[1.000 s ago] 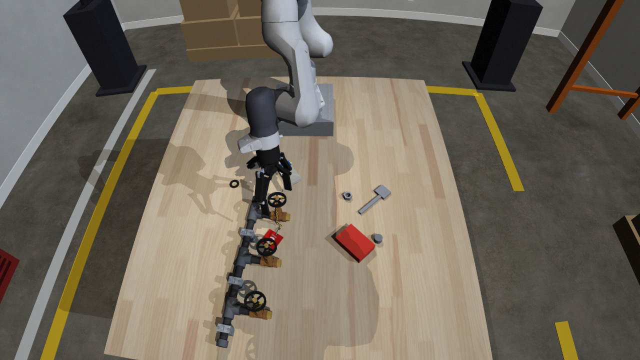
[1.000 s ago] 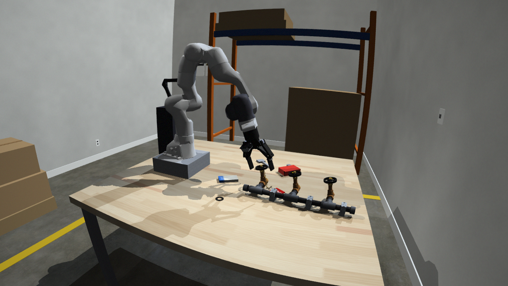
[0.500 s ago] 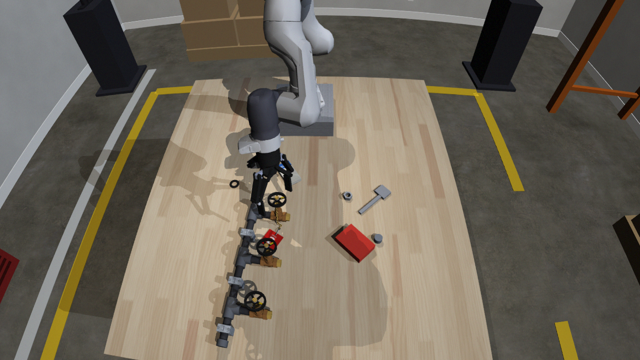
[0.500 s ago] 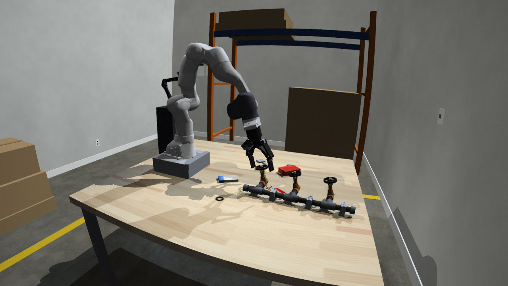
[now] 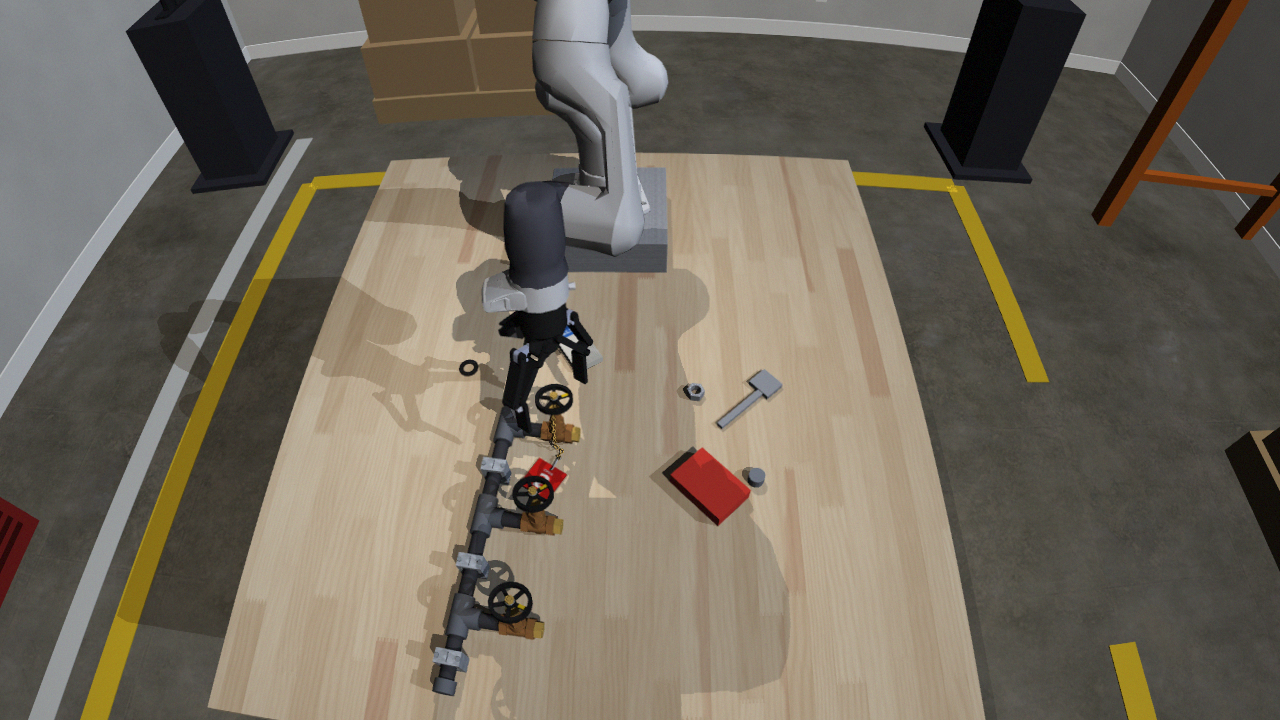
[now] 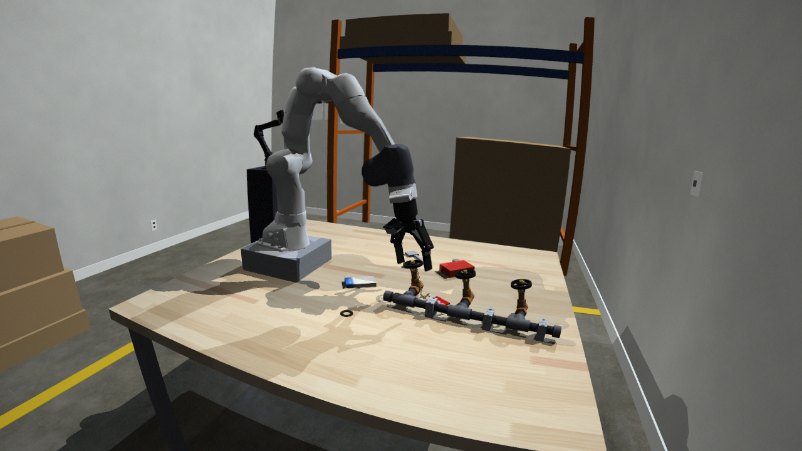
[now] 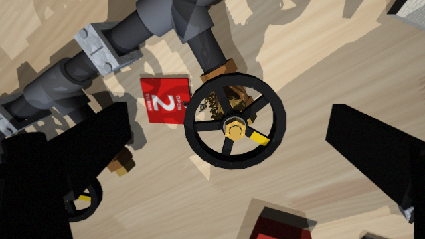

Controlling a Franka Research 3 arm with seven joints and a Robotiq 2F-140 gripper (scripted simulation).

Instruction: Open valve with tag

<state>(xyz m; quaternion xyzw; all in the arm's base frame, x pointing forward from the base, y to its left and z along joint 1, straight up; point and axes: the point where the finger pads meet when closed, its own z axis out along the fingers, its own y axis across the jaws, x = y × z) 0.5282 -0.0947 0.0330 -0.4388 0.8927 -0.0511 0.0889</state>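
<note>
My hand is 8 cm short of the red tag, 2 cm to the left of it and 12 cm above it. Round my hand: blue-and-white box: 20 cm behind, 3 cm to the left, 11 cm below; then nut: 8 cm behind, 26 cm to the left, 11 cm below; then black washer: 16 cm behind, 20 cm to the right, 12 cm below.
</note>
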